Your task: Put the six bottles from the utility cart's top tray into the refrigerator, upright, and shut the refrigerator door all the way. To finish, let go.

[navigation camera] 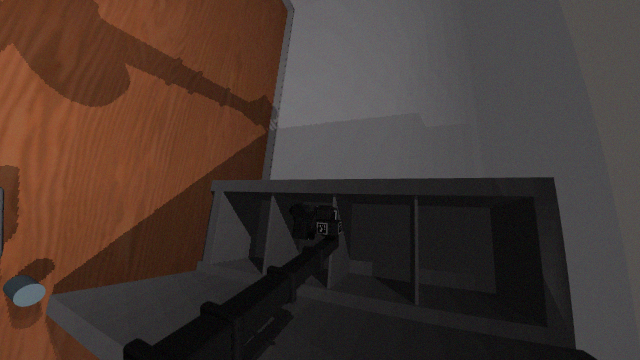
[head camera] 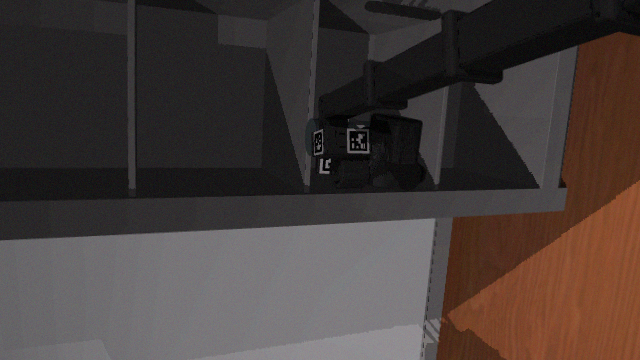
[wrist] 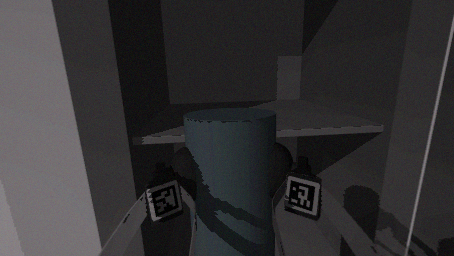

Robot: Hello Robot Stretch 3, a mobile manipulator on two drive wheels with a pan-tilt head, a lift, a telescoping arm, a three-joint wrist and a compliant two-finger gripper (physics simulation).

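Places are measured from the robot's base along level axes (x right, y ahead, z up), in centimetres.
Where they show: gripper, fingertip midpoint: (wrist: 231,163).
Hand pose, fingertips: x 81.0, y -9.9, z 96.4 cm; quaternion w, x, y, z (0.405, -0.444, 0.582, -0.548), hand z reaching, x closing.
Observation:
Each offset is from my fingertips to the top centre of the thing. "*": to the spot under its first point. Level surfaces: height alone.
My gripper (head camera: 325,142) (navigation camera: 336,225) (wrist: 231,163) is shut on a blue bottle @(dy +0.1, dx -0.5, dz +4.4 cm) (head camera: 310,137) (wrist: 230,145), upright between both fingers in the wrist view. In the head view the wrist hides most of it. It is at the open refrigerator @(* dy +13.8, dx +24.1, dz +10.2 cm) (head camera: 250,207) (navigation camera: 380,186). Its top overlaps the front edge of a shelf (head camera: 306,180) (wrist: 330,130); I cannot tell whether they touch or how deep it is. The refrigerator door (navigation camera: 125,300) (wrist: 430,100) stands open. Another blue bottle @(dy -21.1, dx -58.7, dz -82.1 cm) (navigation camera: 24,291) stands on the floor in the navigation view. The cart's tray does not show clearly.
A pale grey panel (head camera: 215,280) (navigation camera: 375,75) (wrist: 40,125) adjoins the refrigerator opposite the door. The telescoping arm (head camera: 410,75) (navigation camera: 255,295) reaches toward the opening. Brown wood floor @(dz -96.4 cm) (head camera: 550,275) (navigation camera: 165,150) lies below, with the arm's shadow. A small dark edge shows at the navigation view's far left.

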